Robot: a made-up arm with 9 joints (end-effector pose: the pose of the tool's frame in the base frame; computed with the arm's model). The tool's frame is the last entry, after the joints. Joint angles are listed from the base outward.
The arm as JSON. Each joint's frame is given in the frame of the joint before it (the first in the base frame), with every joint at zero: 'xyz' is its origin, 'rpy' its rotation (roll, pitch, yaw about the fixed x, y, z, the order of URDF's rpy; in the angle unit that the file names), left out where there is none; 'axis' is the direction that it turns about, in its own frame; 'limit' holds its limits. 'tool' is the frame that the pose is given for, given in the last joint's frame.
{
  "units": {
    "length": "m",
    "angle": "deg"
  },
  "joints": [
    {
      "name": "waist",
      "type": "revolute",
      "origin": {
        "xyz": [
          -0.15,
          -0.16,
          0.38
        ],
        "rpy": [
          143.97,
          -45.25,
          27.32
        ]
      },
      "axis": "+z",
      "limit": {
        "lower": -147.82,
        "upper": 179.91
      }
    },
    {
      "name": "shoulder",
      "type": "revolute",
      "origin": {
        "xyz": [
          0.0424,
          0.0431,
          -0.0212
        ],
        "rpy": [
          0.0,
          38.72,
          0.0
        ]
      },
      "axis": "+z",
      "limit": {
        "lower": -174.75,
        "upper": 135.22
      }
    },
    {
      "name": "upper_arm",
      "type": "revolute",
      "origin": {
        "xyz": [
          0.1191,
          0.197,
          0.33
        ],
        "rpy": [
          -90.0,
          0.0,
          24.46
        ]
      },
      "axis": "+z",
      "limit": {
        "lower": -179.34,
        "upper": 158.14
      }
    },
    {
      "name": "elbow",
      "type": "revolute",
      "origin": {
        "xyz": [
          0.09,
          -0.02,
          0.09
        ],
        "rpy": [
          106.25,
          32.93,
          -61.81
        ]
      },
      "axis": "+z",
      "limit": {
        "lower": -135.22,
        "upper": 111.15
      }
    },
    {
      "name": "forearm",
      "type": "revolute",
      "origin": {
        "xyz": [
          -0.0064,
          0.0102,
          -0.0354
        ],
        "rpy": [
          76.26,
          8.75,
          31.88
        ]
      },
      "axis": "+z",
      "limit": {
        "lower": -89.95,
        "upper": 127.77
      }
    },
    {
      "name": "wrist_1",
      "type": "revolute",
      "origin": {
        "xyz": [
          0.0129,
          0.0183,
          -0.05
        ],
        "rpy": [
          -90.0,
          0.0,
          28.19
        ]
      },
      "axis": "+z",
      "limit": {
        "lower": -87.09,
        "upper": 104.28
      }
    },
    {
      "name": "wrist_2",
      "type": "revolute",
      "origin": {
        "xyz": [
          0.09,
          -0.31,
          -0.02
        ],
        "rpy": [
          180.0,
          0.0,
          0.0
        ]
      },
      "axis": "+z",
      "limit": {
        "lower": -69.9,
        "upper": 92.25
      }
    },
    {
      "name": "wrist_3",
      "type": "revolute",
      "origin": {
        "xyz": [
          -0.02,
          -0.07,
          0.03
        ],
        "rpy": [
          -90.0,
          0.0,
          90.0
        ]
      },
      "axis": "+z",
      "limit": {
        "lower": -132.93,
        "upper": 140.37
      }
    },
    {
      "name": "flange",
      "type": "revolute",
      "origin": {
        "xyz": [
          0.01,
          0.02,
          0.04
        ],
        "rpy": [
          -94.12,
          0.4,
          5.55
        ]
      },
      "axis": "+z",
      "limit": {
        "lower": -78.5,
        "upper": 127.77
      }
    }
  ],
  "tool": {
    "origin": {
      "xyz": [
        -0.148,
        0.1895,
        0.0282
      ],
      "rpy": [
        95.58,
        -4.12,
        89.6
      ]
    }
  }
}
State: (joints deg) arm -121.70 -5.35 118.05 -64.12 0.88 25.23 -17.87 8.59 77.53
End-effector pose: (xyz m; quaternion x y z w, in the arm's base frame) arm 0.1196 0.1103 0.2324 -0.1287 -0.5739 0.1307 0.7982
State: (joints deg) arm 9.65 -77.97 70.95 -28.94 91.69 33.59 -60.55 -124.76 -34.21
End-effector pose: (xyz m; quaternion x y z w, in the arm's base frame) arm 0.2919 -0.0814 0.7859 -0.5773 -0.7226 -0.2535 0.2833
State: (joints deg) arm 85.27 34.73 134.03 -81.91 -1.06 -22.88 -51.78 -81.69 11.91
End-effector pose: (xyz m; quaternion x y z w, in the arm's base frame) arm -0.0781 -0.5990 0.0970 -0.3219 -0.3386 -0.8725 0.1432
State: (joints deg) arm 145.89 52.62 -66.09 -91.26 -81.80 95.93 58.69 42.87 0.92
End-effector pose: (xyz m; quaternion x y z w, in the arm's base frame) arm 0.1480 -0.5392 -0.5637 0.6647 -0.2247 -0.6775 0.2207
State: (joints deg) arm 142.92 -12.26 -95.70 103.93 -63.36 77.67 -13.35 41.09 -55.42
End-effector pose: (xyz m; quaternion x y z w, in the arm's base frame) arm -0.5549 -0.4378 -0.4018 0.0533 0.8278 0.4990 0.2507
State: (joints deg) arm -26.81 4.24 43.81 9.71 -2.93 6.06 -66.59 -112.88 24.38
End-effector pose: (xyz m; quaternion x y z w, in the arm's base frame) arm 0.3926 0.0124 0.6950 0.4124 -0.1897 -0.3428 0.8224
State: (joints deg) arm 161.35 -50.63 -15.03 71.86 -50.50 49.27 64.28 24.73 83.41
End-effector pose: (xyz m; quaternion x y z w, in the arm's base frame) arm -0.7836 -0.3156 0.0023 -0.0907 -0.9545 0.1751 0.2238
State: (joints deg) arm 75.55 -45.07 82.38 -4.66 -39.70 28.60 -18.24 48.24 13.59
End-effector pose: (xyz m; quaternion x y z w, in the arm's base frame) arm -0.4081 -0.4411 0.5779 -0.1416 0.1014 -0.9763 0.1288
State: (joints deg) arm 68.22 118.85 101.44 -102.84 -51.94 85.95 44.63 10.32 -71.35
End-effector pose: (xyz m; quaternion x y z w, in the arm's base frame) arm -0.3583 -0.2381 0.4073 -0.5769 0.2890 -0.7479 0.1558
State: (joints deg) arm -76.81 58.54 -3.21 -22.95 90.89 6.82 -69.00 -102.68 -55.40
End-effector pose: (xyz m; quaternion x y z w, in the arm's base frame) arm 0.3362 -0.0245 0.2689 -0.6514 0.1648 0.2838 0.6841
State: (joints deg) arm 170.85 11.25 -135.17 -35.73 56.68 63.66 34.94 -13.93 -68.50
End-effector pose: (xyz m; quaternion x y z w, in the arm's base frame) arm -0.2491 0.0553 0.3178 0.2031 -0.8656 0.3687 0.2711
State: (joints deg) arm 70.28 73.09 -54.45 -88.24 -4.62 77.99 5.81 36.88 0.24
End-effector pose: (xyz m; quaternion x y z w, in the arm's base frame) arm 0.2532 -0.8107 0.1682 -0.0363 -0.1833 -0.2744 0.9433
